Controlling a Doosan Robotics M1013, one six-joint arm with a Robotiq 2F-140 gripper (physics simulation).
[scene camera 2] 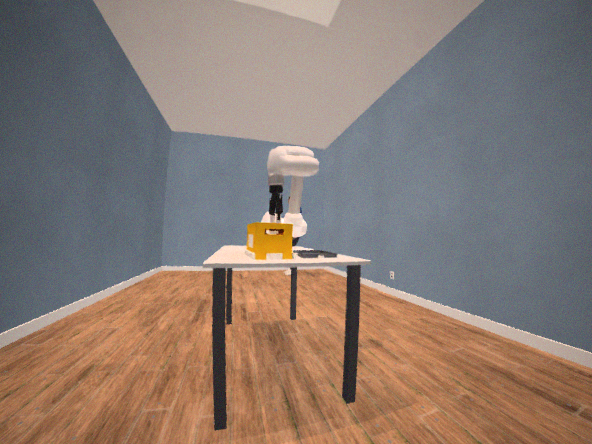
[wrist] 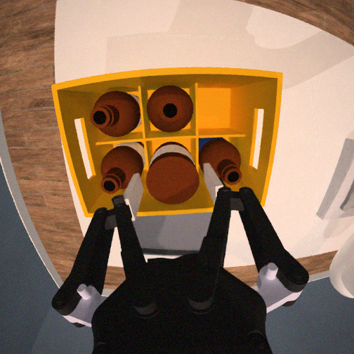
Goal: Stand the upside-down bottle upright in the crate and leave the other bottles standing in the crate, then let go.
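Observation:
The yellow crate (scene camera 2: pixel 272 244) (wrist: pixel 170 71) stands on the table. In the wrist view the upside-down bottle (wrist: pixel 172 181), brown with its flat base up, is in the near middle compartment. Four brown bottles with their necks up are in the far left (wrist: pixel 120 111), far middle (wrist: pixel 171 102), near left (wrist: pixel 125 165) and near right (wrist: pixel 218 156) compartments. The far right compartment is empty. My gripper (scene camera 2: pixel 274 218) (wrist: pixel 172 177) is open, pointing down over the crate, with one pale fingertip on each side of the upside-down bottle. The scene view hides the bottles behind the crate wall.
A dark tray (scene camera 2: pixel 317 254) (wrist: pixel 172 232) lies on the table (scene camera 2: pixel 227 256) beside the crate. The fingertips are close to the near left and near right bottles and the crate's near wall. A person seems partly hidden behind the white arm (scene camera 2: pixel 292 161) in the scene view.

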